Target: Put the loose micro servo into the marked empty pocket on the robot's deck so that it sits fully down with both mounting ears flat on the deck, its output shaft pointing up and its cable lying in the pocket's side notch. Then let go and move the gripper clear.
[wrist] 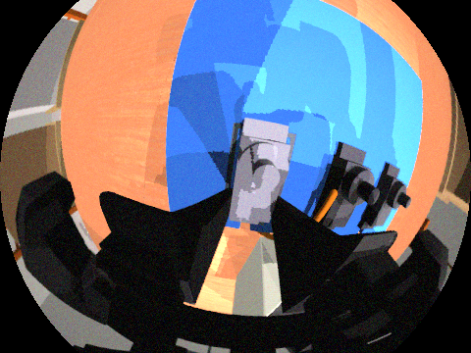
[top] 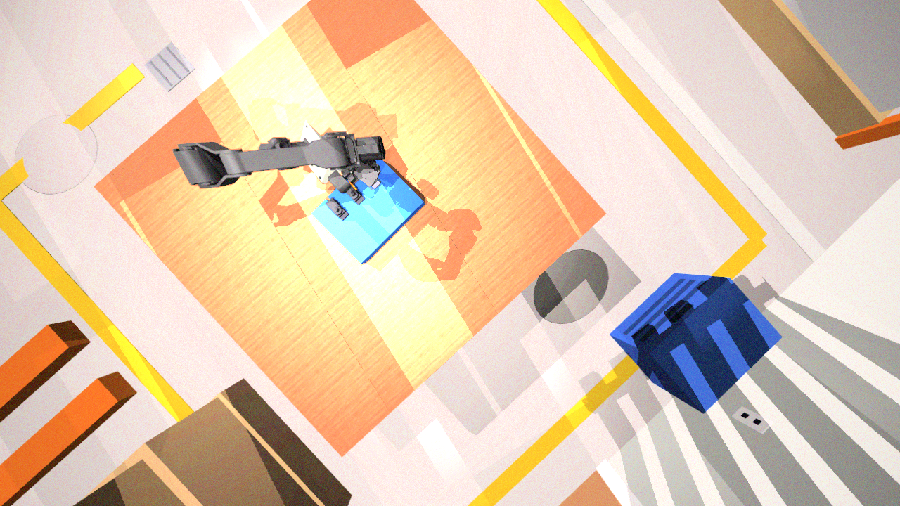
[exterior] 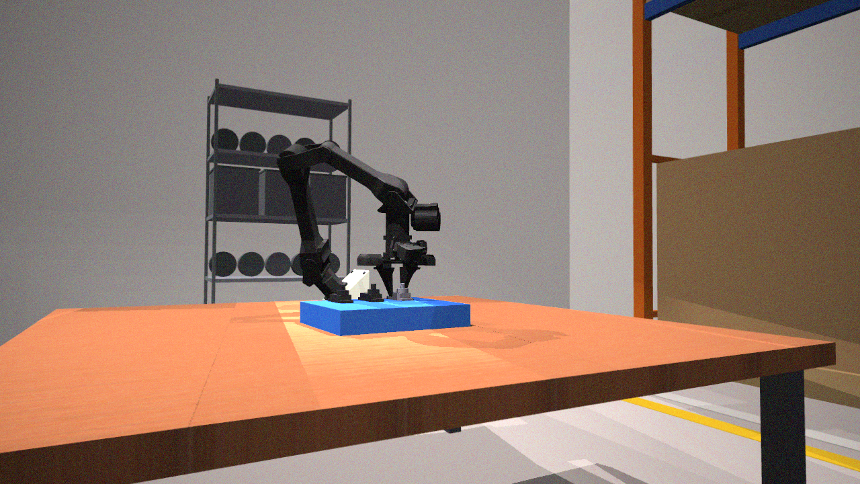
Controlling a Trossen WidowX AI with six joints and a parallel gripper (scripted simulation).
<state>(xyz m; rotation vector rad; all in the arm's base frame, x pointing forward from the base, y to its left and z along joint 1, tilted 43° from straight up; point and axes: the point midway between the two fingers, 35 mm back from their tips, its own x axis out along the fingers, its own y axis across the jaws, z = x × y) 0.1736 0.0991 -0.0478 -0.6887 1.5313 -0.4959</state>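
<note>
Right now my gripper tip is 13 cm short of the blue deck, 6 cm to the left of it and 3 cm above it.
</note>
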